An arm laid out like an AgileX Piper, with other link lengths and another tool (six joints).
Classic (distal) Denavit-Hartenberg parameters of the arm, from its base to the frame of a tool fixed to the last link. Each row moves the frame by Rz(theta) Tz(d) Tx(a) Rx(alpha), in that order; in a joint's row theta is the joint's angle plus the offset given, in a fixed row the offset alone. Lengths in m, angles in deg.
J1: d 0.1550, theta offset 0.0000, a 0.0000, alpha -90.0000
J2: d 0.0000, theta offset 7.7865, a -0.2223, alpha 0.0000
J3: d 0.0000, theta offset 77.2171, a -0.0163, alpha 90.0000
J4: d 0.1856, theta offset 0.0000, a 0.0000, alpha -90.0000
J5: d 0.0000, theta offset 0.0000, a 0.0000, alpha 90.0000
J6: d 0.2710, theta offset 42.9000, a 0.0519, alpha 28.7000
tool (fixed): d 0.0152, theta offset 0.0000, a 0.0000, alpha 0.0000
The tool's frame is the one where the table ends.
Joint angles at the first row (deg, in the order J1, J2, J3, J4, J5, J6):
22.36, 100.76, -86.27, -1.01, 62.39, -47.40
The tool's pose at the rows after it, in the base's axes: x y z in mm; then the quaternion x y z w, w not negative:
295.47, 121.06, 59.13, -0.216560, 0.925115, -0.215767, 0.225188
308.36, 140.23, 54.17, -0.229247, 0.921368, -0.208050, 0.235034
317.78, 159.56, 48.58, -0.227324, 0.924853, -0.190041, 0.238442
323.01, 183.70, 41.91, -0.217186, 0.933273, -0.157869, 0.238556
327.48, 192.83, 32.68, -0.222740, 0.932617, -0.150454, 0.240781
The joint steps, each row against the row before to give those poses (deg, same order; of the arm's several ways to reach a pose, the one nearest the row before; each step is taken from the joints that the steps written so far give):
2.99, 4.89, -4.83, 0.00, -0.99, -1.06
1.73, 4.32, -4.84, 0.37, -0.34, -0.22
0.55, 3.85, -4.29, 2.00, -0.40, -0.03
0.09, 3.28, -2.99, 3.95, -1.34, -0.20
0.37, 2.33, -0.99, 0.98, -1.57, -0.87

